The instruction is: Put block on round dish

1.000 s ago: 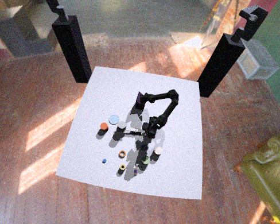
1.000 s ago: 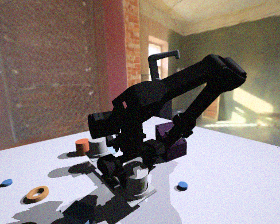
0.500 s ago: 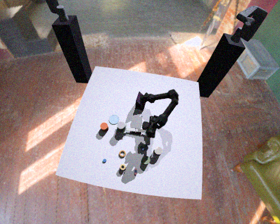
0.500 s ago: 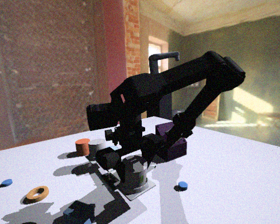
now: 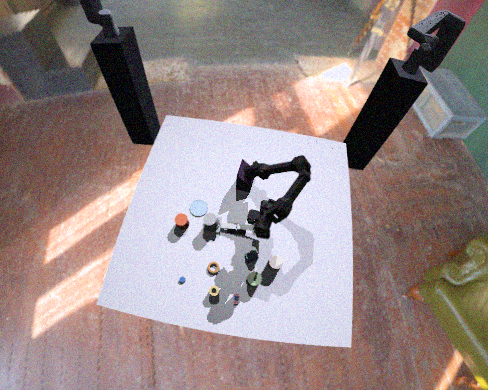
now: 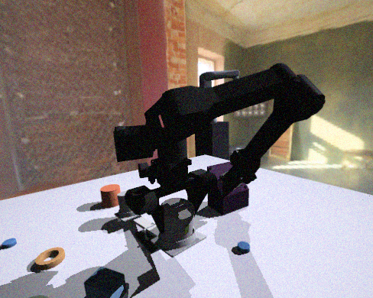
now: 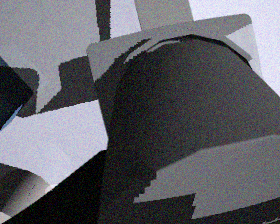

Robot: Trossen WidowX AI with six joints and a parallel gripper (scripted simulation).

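My gripper tip is 20 mm above the teal block. Round my gripper tip: small balance 130 mm to the right, 70 mm below; then green cylinder 270 mm ahead, 40 mm to the right, 70 mm below; then cream cylinder 170 mm ahead, 70 mm to the left, 70 mm below.
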